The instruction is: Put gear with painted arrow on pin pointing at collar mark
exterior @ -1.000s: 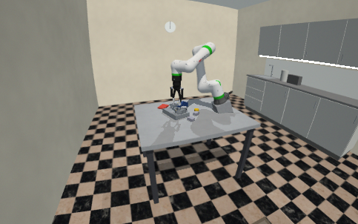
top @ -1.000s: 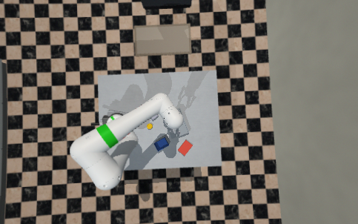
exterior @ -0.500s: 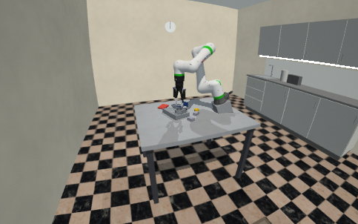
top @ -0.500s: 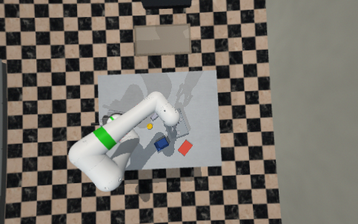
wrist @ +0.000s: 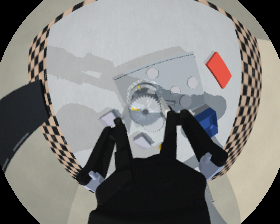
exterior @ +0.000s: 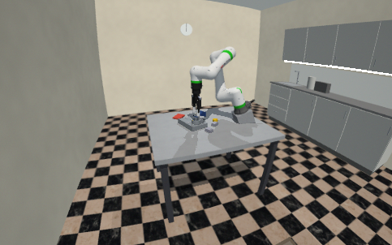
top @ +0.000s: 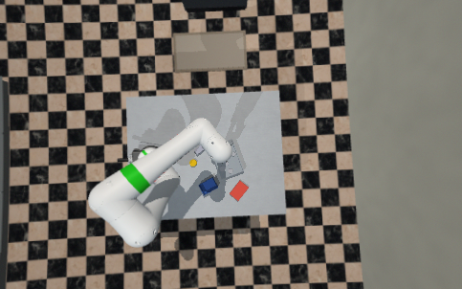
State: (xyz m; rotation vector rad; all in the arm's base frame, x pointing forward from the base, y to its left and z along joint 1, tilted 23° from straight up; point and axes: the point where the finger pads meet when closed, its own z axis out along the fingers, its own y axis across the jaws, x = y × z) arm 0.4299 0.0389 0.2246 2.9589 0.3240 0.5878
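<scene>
My gripper is now 2 cm above the grey gear. Also, from my hand: blue block: 12 cm behind, 24 cm to the right, 13 cm below; then red block: 10 cm ahead, 28 cm to the right, 14 cm below; then small yellow piece: 22 cm behind, 8 cm to the right, 14 cm below.
</scene>
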